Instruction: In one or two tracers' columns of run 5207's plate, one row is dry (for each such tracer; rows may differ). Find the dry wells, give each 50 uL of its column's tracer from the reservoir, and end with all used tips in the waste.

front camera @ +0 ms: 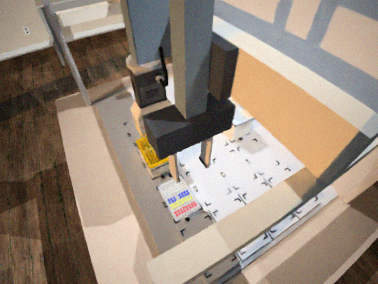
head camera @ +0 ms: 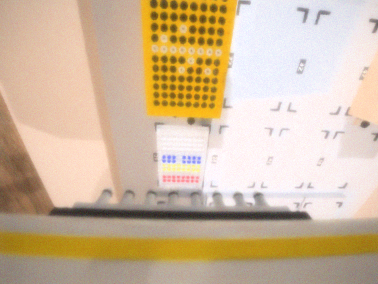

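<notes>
The well plate lies on the deck, with blue, yellow and red wells in bands. The blue wells show a pale gap right of the three leftmost in the head view. The yellow wells and red wells show no clear gap. The yellow tip rack has one full line of pale positions and several scattered ones. The eight channels show as short grey stubs, with no tips visible. The parked gripper has its two fingers apart, empty, near the plate. Reservoir and waste cannot be told clearly.
A white box with a pale blue top stands behind the black gripper block. The dark pipetting head hangs behind the tip rack and hides part of the deck. A tall orange-tan wall borders the deck at the right.
</notes>
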